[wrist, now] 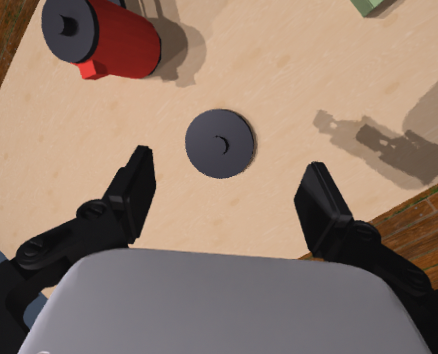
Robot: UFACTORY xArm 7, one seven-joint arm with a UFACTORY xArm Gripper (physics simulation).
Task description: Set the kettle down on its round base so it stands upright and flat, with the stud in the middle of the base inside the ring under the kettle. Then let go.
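The red kettle [129, 44] is at the upper left of the wrist view, apart from its base. It appears to stand upright on the table, its dark lid with a small knob leaning outward in the picture and its short red spout [91, 70] toward the bottom of the view. Its dark handle is mostly cut off by the top edge; its underside and ring are hidden. The round dark base [202, 157] lies flat near the middle, with the small stud [220, 145] at its centre. My gripper [228, 174] is open and empty, above the table, its fingers apart on either side of the base in view.
Part of a green block [369, 5] shows at the top right edge. The light wooden table top [280, 210] ends at the lower right and upper left, with brown floor beyond. Shadows of the arm and gripper fall at the right. A blue-grey thing shows partly at the lower left.
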